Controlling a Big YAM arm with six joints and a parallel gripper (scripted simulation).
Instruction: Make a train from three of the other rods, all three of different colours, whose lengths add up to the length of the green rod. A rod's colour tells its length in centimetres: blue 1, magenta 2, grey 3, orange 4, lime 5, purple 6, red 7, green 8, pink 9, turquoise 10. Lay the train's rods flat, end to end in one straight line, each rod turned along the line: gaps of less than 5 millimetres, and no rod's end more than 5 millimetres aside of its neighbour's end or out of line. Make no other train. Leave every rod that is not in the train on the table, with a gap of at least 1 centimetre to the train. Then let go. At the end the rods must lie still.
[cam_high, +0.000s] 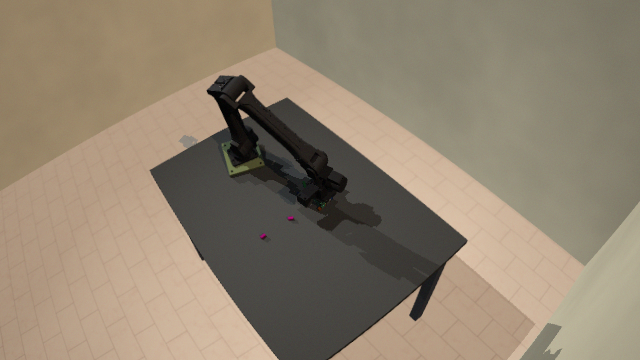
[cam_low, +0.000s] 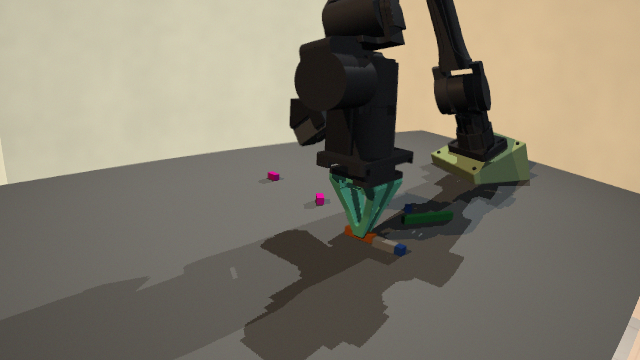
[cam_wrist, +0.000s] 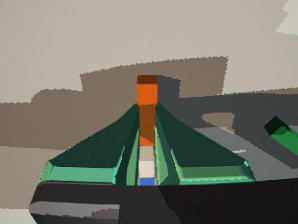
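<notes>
Now: the orange rod 1 cm below my hand. Also, from my hand: grey rod: 3 cm to the left, 1 cm below, 1 cm behind; then magenta rod: 13 cm to the right, 1 cm below, 1 cm behind; then green rod: 12 cm behind, 1 cm to the right, 1 cm below.
</notes>
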